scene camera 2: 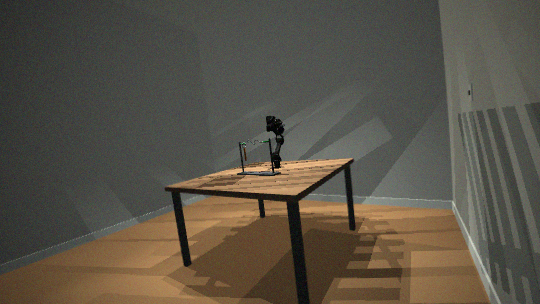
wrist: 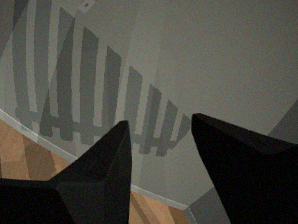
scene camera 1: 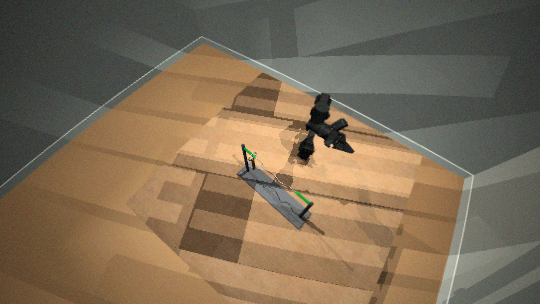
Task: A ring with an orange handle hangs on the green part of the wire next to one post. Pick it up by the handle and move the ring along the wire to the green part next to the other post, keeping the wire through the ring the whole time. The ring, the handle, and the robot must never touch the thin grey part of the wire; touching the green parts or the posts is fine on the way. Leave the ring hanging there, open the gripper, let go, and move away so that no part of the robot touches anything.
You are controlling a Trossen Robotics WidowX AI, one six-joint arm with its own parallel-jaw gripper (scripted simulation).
Labels:
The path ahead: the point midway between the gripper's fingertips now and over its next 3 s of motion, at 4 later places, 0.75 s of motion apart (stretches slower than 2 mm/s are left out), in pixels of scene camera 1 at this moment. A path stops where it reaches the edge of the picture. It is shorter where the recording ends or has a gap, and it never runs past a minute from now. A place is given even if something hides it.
The gripper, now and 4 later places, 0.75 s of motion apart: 353,152; 294,178; 265,164; 261,161; 256,164

